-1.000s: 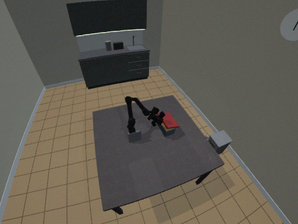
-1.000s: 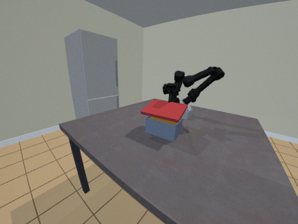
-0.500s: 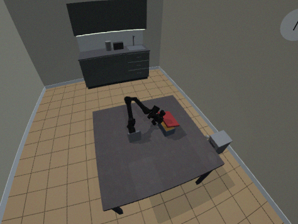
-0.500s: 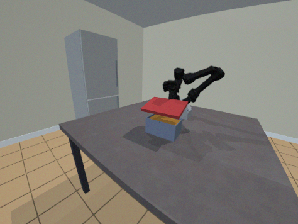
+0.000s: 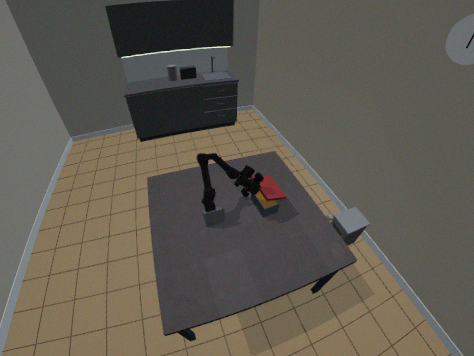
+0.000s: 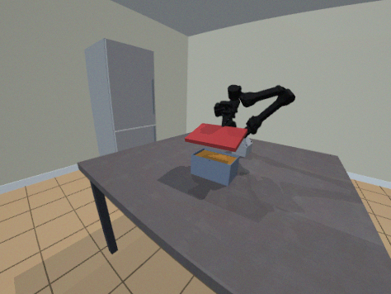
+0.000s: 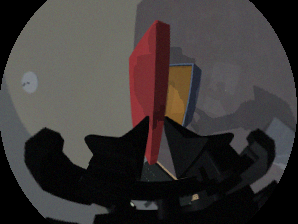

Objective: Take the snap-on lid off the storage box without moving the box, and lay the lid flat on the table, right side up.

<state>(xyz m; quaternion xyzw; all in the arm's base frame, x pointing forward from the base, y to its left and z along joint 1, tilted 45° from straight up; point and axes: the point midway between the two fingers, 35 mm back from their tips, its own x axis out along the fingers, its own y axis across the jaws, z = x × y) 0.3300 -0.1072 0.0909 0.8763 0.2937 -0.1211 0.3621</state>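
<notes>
My gripper tip is 80 mm short of the lid and 20 mm above it. From my gripper tip the other things lie so: blue-grey storage box 180 mm below, 60 mm ahead.
</notes>
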